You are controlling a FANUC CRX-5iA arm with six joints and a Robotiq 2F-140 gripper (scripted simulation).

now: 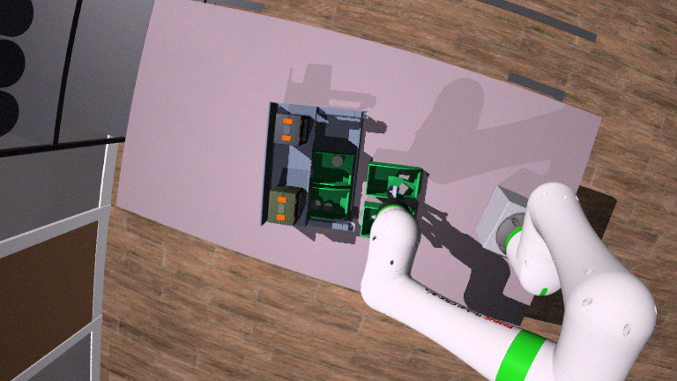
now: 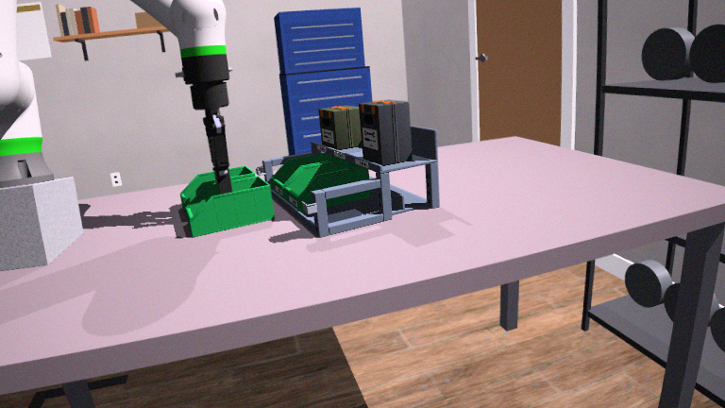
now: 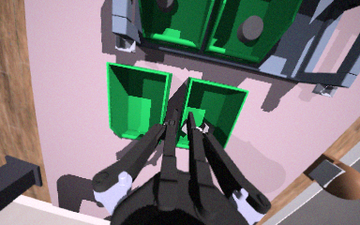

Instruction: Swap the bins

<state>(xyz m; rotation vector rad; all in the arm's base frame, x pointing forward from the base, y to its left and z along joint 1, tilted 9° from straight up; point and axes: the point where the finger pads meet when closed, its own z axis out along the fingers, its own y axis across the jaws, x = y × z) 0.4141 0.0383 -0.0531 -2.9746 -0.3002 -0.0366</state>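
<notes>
The round part is 20 cm ahead of my hand, 5 cm to the right of it and 6 cm below it. The rest, counted from my hand: grey shelf 25 cm ahead, 2 cm to the right, 1 cm below; dark grey box 34 cm ahead, 12 cm to the right, 9 cm above.
</notes>
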